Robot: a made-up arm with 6 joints. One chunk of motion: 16 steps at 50 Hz.
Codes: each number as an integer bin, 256 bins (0 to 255) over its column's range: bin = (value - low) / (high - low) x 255, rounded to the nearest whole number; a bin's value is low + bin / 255 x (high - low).
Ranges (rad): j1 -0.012..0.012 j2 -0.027..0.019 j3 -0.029..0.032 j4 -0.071..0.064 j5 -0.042..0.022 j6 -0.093..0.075
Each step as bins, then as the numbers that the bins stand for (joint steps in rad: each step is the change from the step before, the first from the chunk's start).
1 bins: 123 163 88 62 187 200
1 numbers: -0.00042 0.00240 -0.00795 -0.03818 0.00493 0.03876
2 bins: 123 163 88 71 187 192
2 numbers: -0.00042 0.00240 -0.00795 -0.03341 0.00493 0.03349
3 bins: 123 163 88 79 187 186
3 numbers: -0.00042 0.00240 -0.00795 -0.02918 0.00493 0.02954
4 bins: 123 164 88 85 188 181
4 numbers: -0.00042 0.00258 -0.00795 -0.02600 0.00518 0.02625
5 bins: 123 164 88 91 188 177
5 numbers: -0.00042 0.00258 -0.00795 -0.02282 0.00518 0.02361
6 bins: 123 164 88 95 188 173
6 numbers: -0.00042 0.00258 -0.00795 -0.02071 0.00518 0.02098
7 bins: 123 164 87 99 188 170
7 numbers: -0.00042 0.00258 -0.00819 -0.01859 0.00518 0.01900
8 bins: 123 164 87 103 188 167
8 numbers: -0.00042 0.00258 -0.00819 -0.01647 0.00518 0.01702
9 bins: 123 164 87 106 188 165
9 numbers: -0.00042 0.00258 -0.00819 -0.01488 0.00518 0.01571
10 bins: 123 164 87 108 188 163
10 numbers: -0.00042 0.00258 -0.00819 -0.01382 0.00518 0.01439
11 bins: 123 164 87 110 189 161
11 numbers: -0.00042 0.00258 -0.00819 -0.01276 0.00544 0.01307
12 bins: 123 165 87 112 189 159
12 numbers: -0.00042 0.00276 -0.00819 -0.01171 0.00544 0.01175
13 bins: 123 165 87 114 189 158
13 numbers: -0.00042 0.00276 -0.00819 -0.01065 0.00544 0.01109
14 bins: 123 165 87 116 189 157
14 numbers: -0.00042 0.00276 -0.00819 -0.00959 0.00544 0.01044
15 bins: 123 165 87 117 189 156
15 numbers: -0.00042 0.00276 -0.00819 -0.00906 0.00544 0.00978
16 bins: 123 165 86 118 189 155
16 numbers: -0.00042 0.00276 -0.00843 -0.00853 0.00544 0.00912
